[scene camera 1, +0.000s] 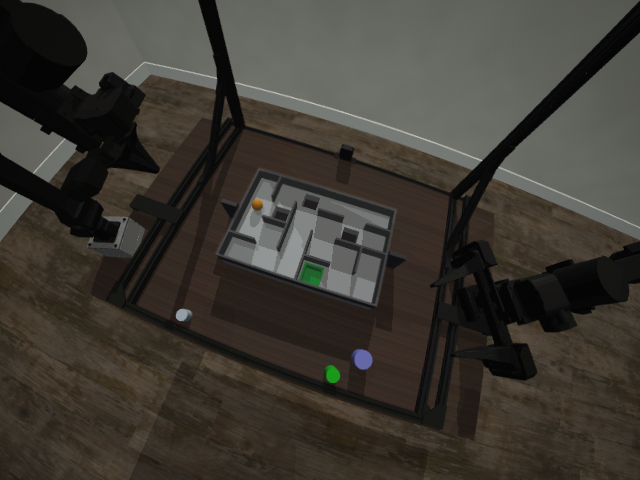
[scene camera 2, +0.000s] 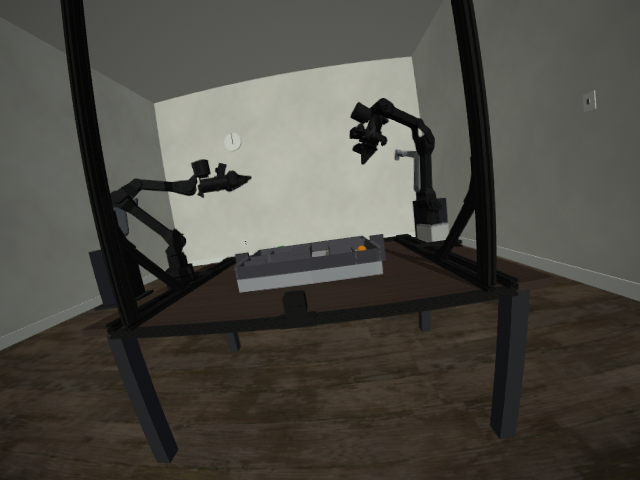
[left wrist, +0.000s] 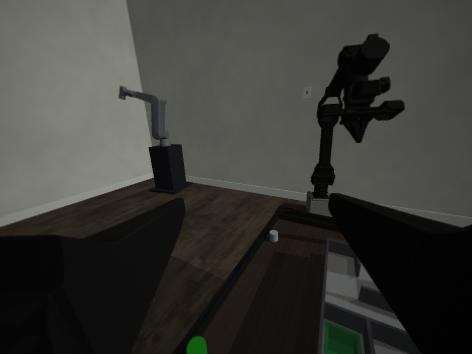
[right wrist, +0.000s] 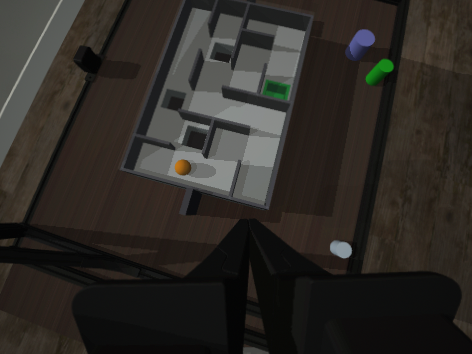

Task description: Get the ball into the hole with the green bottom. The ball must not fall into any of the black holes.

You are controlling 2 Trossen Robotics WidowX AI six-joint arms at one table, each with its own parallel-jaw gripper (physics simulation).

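Observation:
The orange ball [scene camera 1: 256, 205] [scene camera 2: 361, 249] [right wrist: 182, 167] is inside the grey walled maze box [scene camera 1: 341, 295] [scene camera 2: 310, 277] at the picture's left end in scene camera 1, near one black hole [scene camera 1: 281, 214] [right wrist: 195, 137]. Two other black holes show farther along. The green-bottomed hole [scene camera 1: 312, 274] [left wrist: 343, 340] [right wrist: 276, 90] lies along a long side of the box. My left gripper [scene camera 1: 443, 320] [scene camera 2: 250, 178] [left wrist: 255, 202] is open and empty, high and apart from the box. My right gripper [scene camera 1: 157, 170] [scene camera 2: 363, 162] [left wrist: 358, 142] [right wrist: 247, 226] is shut on nothing, above and outside the ball's end.
Dark handles [scene camera 1: 229, 207] [scene camera 1: 397, 259] stick out at both ends of the box. A purple cylinder [scene camera 1: 362, 359] [right wrist: 363, 40], a green cylinder [scene camera 1: 332, 374] [right wrist: 383, 69] and a white cylinder [scene camera 1: 183, 314] [left wrist: 273, 235] [right wrist: 341, 249] stand on the table. Frame posts rise at its sides.

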